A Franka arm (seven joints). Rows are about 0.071 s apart.
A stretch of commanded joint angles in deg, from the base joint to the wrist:
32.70 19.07 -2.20 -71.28 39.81 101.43 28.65
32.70 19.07 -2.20 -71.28 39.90 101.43 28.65
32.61 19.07 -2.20 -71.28 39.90 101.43 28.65
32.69 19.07 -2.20 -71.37 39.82 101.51 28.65
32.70 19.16 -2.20 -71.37 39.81 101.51 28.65
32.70 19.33 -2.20 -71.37 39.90 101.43 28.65
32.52 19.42 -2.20 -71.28 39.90 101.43 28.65
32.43 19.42 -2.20 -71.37 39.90 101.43 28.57
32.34 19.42 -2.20 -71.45 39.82 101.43 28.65
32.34 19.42 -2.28 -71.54 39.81 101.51 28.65
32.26 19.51 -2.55 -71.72 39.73 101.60 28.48
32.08 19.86 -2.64 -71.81 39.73 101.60 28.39
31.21 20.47 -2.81 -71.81 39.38 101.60 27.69
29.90 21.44 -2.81 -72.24 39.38 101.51 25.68
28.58 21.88 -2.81 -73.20 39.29 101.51 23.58
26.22 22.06 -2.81 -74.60 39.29 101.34 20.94
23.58 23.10 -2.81 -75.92 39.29 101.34 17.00
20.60 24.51 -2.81 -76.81 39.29 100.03 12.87
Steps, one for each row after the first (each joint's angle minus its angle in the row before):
0.00 0.00 0.00 0.00 0.09 0.00 0.00
-0.09 0.00 0.00 0.00 0.00 0.00 0.00
0.08 0.00 0.00 -0.09 -0.08 0.08 0.00
0.01 0.09 0.00 0.00 -0.01 0.00 0.00
0.00 0.17 0.00 0.00 0.09 -0.08 0.00
-0.18 0.09 0.00 0.09 0.00 0.00 0.00
-0.09 0.00 0.00 -0.09 0.00 0.00 -0.08
-0.09 0.00 0.00 -0.08 -0.08 0.00 0.08
0.00 0.00 -0.08 -0.09 -0.01 0.08 0.00
-0.08 0.09 -0.27 -0.18 -0.08 0.09 -0.17
-0.18 0.35 -0.09 -0.09 0.00 0.00 -0.09
-0.87 0.61 -0.17 0.00 -0.35 0.00 -0.70
-1.31 0.97 0.00 -0.43 0.00 -0.09 -2.01
-1.32 0.44 0.00 -0.96 -0.09 0.00 -2.10
-2.36 0.18 0.00 -1.40 0.00 -0.17 -2.64
-2.64 1.04 0.00 -1.32 0.00 0.00 -3.94
-2.98 1.41 0.00 -0.89 0.00 -1.31 -4.13

